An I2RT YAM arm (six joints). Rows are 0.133 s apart.
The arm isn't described. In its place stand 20 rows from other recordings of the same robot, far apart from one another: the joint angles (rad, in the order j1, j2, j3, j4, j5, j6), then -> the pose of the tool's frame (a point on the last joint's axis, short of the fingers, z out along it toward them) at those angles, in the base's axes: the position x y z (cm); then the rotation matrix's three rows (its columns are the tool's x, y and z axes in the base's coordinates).
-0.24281 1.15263 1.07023 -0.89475 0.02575 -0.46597 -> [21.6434, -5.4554, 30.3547], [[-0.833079, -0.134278, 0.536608], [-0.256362, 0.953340, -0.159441], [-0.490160, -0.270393, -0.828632]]
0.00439 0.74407 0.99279 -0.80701 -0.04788 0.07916 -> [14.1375, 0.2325, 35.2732], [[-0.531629, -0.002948, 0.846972], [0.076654, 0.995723, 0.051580], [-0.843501, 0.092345, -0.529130]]
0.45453 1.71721 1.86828 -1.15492 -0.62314 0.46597 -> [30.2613, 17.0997, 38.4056], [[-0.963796, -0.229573, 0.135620], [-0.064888, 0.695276, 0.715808], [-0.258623, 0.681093, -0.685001]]
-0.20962 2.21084 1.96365 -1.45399 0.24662 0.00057 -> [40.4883, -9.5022, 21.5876], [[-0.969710, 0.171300, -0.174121], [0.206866, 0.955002, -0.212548], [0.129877, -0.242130, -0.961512]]
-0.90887 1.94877 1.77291 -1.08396 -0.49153 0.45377 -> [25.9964, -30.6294, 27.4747], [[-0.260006, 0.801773, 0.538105], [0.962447, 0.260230, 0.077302], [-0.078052, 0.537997, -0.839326]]
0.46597 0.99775 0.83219 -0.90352 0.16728 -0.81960 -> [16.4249, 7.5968, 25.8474], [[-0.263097, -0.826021, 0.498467], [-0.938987, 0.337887, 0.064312], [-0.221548, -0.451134, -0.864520]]
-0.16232 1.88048 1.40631 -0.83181 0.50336 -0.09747 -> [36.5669, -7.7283, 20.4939], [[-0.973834, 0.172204, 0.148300], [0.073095, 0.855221, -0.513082], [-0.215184, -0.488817, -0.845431]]
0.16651 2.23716 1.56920 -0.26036 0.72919 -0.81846 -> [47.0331, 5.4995, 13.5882], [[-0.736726, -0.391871, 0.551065], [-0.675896, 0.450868, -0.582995], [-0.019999, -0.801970, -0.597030]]
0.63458 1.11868 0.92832 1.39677 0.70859 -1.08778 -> [16.8836, 9.5522, 45.7930], [[0.582710, 0.544044, 0.603710], [-0.406004, 0.838399, -0.363658], [-0.703996, -0.033202, 0.709428]]
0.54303 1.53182 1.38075 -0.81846 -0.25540 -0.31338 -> [27.1286, 17.4242, 31.0320], [[-0.479764, -0.809656, 0.338058], [-0.637958, 0.586422, 0.499118], [-0.602358, 0.023792, -0.797871]]
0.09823 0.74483 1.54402 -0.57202 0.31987 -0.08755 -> [5.9571, -0.5378, 53.4180], [[0.204758, 0.230577, 0.951267], [-0.063227, 0.972944, -0.222222], [-0.976768, -0.014644, 0.213797]]
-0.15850 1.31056 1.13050 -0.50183 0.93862 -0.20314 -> [26.9625, -7.2181, 32.3869], [[-0.753158, 0.571563, 0.325681], [-0.000340, 0.494739, -0.869041], [-0.657839, -0.654636, -0.372423]]
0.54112 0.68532 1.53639 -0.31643 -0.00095 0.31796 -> [2.2516, 1.3571, 56.0223], [[0.253591, -0.626479, 0.737032], [0.517135, 0.731716, 0.444030], [-0.817473, 0.268543, 0.509531]]
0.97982 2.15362 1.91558 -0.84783 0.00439 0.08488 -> [26.1236, 38.9062, 23.7492], [[-0.561463, -0.784473, 0.263365], [-0.684636, 0.619137, 0.384634], [-0.464794, 0.035649, -0.884701]]
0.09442 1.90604 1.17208 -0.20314 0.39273 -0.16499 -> [39.1793, 2.3418, 15.7116], [[-0.814108, 0.004858, 0.580693], [-0.229515, 0.915859, -0.329432], [-0.533433, -0.401471, -0.744494]]
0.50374 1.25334 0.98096 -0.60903 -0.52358 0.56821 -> [21.5941, 13.9344, 27.5296], [[-0.944431, -0.223447, 0.241084], [0.011593, 0.710327, 0.703777], [-0.328505, 0.667464, -0.668264]]
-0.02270 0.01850 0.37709 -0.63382 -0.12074 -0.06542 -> [6.9707, 0.2707, 23.0837], [[-0.265014, -0.110913, 0.957844], [-0.058897, 0.993370, 0.098731], [-0.962444, -0.030249, -0.269790]]
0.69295 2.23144 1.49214 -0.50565 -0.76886 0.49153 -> [31.9124, 29.7145, 10.6872], [[-0.940104, -0.211718, -0.267171], [-0.339679, 0.647769, 0.681920], [0.028690, 0.731828, -0.680886]]
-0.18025 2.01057 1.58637 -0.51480 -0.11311 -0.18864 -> [43.8480, -7.5819, 21.7964], [[-0.800916, -0.038320, 0.597549], [-0.043444, 0.999039, 0.005838], [-0.597198, -0.021284, -0.801811]]
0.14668 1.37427 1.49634 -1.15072 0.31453 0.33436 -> [25.8788, 2.7101, 36.9419], [[-0.794264, 0.295969, 0.530610], [0.198107, 0.951757, -0.234335], [-0.574367, -0.081006, -0.814580]]
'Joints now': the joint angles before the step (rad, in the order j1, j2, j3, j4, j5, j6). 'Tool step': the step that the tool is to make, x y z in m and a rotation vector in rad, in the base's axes. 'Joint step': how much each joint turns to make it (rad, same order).
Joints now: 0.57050 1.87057 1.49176 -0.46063 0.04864 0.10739
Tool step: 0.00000 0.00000 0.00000 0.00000 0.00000 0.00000
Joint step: 0.00000 0.00000 0.00000 0.00000 0.00000 0.00000
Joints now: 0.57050 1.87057 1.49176 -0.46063 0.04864 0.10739
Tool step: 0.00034 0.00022 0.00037 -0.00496 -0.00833 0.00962
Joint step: 0.00000 0.00000 0.00003 0.00494 0.00000 -0.01297
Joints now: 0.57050 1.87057 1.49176 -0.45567 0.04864 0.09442
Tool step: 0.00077 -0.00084 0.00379 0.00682 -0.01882 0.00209
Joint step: -0.00266 -0.00650 0.00075 0.01259 0.00000 -0.00648
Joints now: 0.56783 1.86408 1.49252 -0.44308 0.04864 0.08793
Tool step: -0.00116 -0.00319 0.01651 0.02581 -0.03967 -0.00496
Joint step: -0.00496 -0.02974 0.01298 0.00459 -0.00039 0.00038
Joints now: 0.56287 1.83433 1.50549 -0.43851 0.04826 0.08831
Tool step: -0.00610 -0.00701 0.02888 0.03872 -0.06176 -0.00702
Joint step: -0.00649 -0.05912 0.01758 -0.00383 0.00038 0.00038
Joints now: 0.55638 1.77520 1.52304 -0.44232 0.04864 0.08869
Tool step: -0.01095 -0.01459 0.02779 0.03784 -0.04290 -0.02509
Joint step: -0.01677 -0.07745 0.00039 -0.02215 0.00039 0.01298
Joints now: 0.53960 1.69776 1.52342 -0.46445 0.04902 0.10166
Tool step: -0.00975 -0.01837 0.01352 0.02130 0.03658 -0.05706
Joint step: -0.02860 -0.05608 0.00002 -0.07936 0.00039 0.04655
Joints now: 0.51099 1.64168 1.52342 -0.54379 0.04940 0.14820
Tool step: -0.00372 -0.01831 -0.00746 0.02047 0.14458 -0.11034
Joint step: -0.03931 -0.00991 0.00001 -0.13314 -0.00382 0.11177
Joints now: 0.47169 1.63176 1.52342 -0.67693 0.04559 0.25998
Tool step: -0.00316 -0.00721 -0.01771 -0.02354 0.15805 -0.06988
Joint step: -0.01410 0.02328 -0.00153 -0.13045 -0.00152 0.07477
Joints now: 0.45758 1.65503 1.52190 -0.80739 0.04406 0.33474
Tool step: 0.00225 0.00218 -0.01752 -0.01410 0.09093 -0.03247
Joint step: 0.00229 0.03892 -0.00495 -0.04578 -0.00381 0.04426
